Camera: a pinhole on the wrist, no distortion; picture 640 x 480 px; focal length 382.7 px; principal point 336.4 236.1 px. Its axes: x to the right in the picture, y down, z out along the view. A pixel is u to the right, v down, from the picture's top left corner.
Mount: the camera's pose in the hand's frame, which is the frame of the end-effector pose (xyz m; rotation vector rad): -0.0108 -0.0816 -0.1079 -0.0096 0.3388 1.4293
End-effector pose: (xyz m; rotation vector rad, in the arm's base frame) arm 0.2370 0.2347 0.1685 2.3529 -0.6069 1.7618
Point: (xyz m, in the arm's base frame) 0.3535 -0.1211 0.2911
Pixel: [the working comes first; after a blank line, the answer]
In the camera's frame: 0.2859 -0.1202 0.4072

605 123
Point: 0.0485 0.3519 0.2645
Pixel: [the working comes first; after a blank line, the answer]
In the camera's frame: 0.0700 -0.0488 -0.1084

behind the camera
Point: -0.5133 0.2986 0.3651
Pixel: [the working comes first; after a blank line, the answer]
In the camera's frame: 0.4381 -0.0870 -0.5461

behind the camera
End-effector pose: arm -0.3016 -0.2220 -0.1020 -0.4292 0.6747 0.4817
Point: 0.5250 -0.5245 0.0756
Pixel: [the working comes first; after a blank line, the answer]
In the camera's frame: -0.7078 -0.3622 0.3993

outside the picture
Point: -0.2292 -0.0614 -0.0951
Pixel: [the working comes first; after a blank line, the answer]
In the camera's frame: 0.1200 -0.0268 0.2782

501 199
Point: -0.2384 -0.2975 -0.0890
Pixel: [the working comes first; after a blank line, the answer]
In the camera's frame: -0.0393 -0.0045 0.1050

193 220
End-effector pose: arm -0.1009 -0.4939 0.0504 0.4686 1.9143 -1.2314
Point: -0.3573 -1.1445 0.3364
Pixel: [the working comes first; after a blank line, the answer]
In the camera's frame: -0.6565 0.0028 0.3766

outside the picture
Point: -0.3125 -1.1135 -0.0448
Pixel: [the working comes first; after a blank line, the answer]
In the camera's frame: -0.3871 -0.2017 0.5606

72 98
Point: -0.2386 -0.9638 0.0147
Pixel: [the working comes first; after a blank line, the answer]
In the camera's frame: -0.2912 -0.1068 0.4456

86 144
